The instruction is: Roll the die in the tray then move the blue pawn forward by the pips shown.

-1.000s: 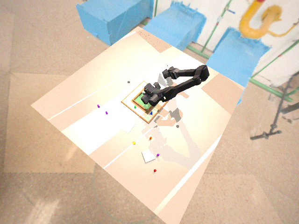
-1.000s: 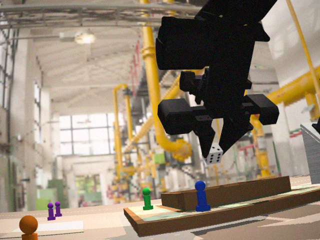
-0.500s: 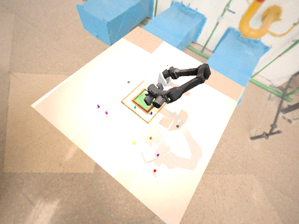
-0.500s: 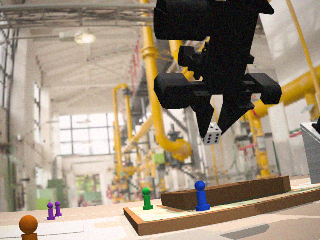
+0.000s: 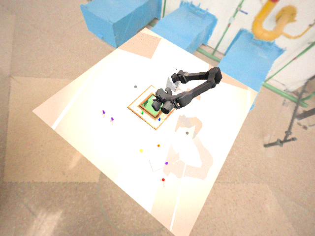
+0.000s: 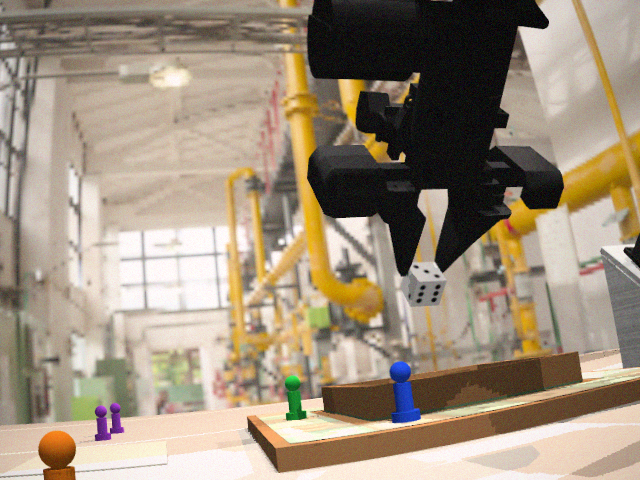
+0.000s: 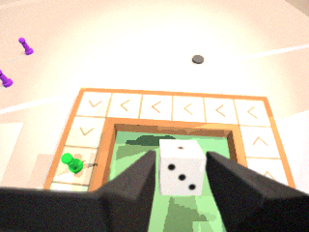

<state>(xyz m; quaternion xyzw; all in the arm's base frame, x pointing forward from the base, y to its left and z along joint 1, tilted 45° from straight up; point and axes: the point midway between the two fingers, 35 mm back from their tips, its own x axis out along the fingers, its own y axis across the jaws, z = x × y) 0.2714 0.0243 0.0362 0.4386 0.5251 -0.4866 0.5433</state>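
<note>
Now: gripper tip 50 mm above the white die. Round my gripper tip: blue pawn: 60 mm ahead, 110 mm to the left, 90 mm below; then green pawn: 110 mm ahead, 10 mm to the right, 90 mm below; then orange pawn: 210 mm ahead, 240 mm to the left, 100 mm below.
</note>
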